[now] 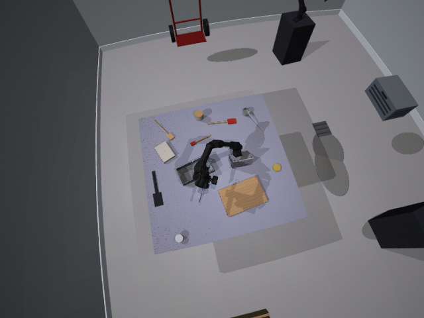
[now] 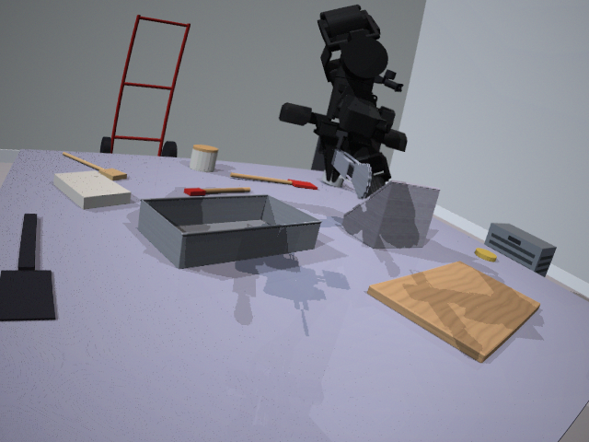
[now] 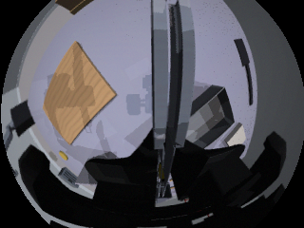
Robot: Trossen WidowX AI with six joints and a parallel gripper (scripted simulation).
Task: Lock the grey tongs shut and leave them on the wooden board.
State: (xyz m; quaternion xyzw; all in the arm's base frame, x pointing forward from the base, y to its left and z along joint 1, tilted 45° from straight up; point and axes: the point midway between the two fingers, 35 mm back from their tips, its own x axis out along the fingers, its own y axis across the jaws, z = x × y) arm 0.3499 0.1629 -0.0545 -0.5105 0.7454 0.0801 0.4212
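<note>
The wooden board lies 26 cm behind my gripper tip, 18 cm to the left of it and 15 cm below it. Round my gripper tip: white slab (43 cm to the right, 27 cm ahead, 15 cm below); black spatula (43 cm ahead, 16 cm below, 10 cm to the right); grey roasting tin (16 cm to the right, 13 cm below, 5 cm ahead).
</note>
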